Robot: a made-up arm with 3 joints. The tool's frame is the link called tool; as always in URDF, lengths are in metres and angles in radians. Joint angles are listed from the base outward.
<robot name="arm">
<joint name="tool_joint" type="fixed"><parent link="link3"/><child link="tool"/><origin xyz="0.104 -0.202 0.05" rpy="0 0 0"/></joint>
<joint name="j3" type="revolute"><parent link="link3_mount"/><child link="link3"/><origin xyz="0.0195 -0.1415 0.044" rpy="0 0 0"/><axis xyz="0 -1 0"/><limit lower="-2.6" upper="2.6"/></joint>
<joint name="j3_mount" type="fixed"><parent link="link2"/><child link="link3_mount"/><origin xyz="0.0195 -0.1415 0.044" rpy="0 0 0"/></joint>
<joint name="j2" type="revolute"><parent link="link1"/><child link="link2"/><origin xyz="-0.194 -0.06 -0.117" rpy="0 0 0"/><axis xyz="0 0 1"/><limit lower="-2.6" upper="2.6"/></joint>
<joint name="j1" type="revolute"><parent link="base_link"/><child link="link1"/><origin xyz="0 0 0.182" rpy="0 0 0"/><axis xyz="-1 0 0"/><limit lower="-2.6" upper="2.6"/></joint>
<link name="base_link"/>
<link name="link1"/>
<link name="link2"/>
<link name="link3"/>
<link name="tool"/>
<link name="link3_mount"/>
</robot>
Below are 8 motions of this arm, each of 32 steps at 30 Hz.
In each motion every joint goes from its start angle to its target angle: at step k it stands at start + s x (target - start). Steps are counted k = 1, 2, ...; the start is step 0. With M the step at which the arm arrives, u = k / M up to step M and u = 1 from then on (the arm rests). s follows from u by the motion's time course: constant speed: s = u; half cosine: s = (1 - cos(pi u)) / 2; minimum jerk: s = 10 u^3 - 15 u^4 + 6 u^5.
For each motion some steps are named. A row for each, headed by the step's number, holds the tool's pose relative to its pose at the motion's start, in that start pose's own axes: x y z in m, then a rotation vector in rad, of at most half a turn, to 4 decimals.
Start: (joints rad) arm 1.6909 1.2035 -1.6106
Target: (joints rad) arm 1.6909 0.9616 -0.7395
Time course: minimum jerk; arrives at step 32
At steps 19, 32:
19: -0.0417 -0.0156 -0.0311 0.1596 -0.5838 -0.0412
32: -0.0705 -0.0217 -0.0587 0.2304 -0.8667 -0.0963

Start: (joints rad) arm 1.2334 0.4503 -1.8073
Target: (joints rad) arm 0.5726 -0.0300 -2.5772
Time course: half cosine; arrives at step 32
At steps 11, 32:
11: 0.1026 0.0284 -0.0480 0.0658 0.1368 0.1948
32: 0.3365 0.2383 -0.1485 -0.0038 0.5889 0.8115

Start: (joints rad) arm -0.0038 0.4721 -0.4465
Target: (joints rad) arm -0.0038 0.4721 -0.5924
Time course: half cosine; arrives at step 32
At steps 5, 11, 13, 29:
5: 0.0004 0.0000 -0.0009 0.0000 0.0086 0.0000
11: 0.0019 0.0000 -0.0040 0.0000 0.0386 0.0000
13: 0.0024 0.0000 -0.0054 0.0000 0.0518 0.0000
29: 0.0061 0.0000 -0.0153 0.0000 0.1428 0.0000

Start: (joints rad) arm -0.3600 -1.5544 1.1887
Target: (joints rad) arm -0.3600 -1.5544 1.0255
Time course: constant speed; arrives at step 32
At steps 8, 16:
8: 0.0020 0.0000 -0.0043 0.0000 0.0408 0.0000
16: 0.0037 0.0000 -0.0086 0.0000 0.0816 0.0000

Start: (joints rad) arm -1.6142 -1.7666 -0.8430
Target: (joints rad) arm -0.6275 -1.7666 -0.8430
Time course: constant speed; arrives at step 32
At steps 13, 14, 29, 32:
13: -0.0228 0.0039 0.0467 0.0519 -0.3932 0.0582
14: -0.0253 0.0040 0.0498 0.0559 -0.4234 0.0627
29: -0.0727 0.0033 0.0867 0.1157 -0.8771 0.1299
32: -0.0839 0.0025 0.0913 0.1277 -0.9678 0.1433

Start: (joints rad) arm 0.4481 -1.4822 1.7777
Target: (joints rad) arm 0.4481 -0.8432 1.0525
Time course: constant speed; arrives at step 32
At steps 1, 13, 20, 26, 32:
1: -0.0009 -0.0005 -0.0119 0.0196 0.0227 -0.0039
13: -0.0155 0.0158 -0.1542 0.2601 0.2930 -0.0155
20: -0.0271 0.0443 -0.2339 0.4027 0.4472 0.0079
26: -0.0383 0.0795 -0.2977 0.5246 0.5758 0.0461
32: -0.0505 0.1238 -0.3556 0.6449 0.6999 0.1012

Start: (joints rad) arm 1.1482 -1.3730 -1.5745
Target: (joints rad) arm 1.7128 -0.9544 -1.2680
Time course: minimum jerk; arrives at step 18
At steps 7, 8, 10, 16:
7: -0.0585 0.0126 0.0856 -0.1265 -0.2543 -0.0382
8: -0.0830 0.0194 0.1103 -0.1691 -0.3367 -0.0528
10: -0.1412 0.0382 0.1549 -0.2604 -0.5075 -0.0867
16: -0.2677 0.0893 0.2073 -0.4385 -0.8141 -0.1623

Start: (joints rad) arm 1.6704 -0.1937 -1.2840
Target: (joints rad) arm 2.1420 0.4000 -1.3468
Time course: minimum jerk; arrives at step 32
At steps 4, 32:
4: -0.0027 0.0003 0.0057 -0.0112 -0.0004 -0.0044
32: -0.1400 0.1415 0.2993 -0.6842 0.1091 -0.3135

